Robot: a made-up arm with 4 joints.
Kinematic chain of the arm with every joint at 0, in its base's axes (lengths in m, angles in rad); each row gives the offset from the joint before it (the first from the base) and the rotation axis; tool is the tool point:
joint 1: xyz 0 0 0.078 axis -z
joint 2: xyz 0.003 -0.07 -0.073 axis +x
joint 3: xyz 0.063 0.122 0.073 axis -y
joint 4: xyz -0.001 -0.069 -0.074 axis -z
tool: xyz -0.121 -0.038 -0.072
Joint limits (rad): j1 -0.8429..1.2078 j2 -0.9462..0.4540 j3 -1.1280..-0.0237 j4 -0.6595..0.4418
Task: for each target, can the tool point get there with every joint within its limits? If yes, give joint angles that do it. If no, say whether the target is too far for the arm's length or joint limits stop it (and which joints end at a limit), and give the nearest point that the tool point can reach.
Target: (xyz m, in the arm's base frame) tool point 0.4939 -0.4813 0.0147
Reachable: no: too far | nearest point 0.1106 -0.1130 0.0049 | short by 0.532 m
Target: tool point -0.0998 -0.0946 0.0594
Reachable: yes | joints -0.3192 0.2303 -0.7467 0.0702
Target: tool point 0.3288 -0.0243 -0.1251
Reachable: no: joint limits stop it (at a limit: joint 1, joint 3, joint 4) | nearest point 0.0993 -0.1029 -0.0443 | short by 0.256 m
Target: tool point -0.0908 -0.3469 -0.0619
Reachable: no: joint limits stop it (at a limit: joint 3, joint 4) | nearest point -0.0394 -0.1507 -0.0149 | short by 0.208 m
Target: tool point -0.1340 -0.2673 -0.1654
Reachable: no: joint limits stop it (at a limit: joint 3, joint 4) | nearest point -0.0630 -0.1258 -0.0475 | short by 0.197 m
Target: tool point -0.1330 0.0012 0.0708
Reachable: yes | joints 0.4492 -0.2103 -0.8682 -0.1328
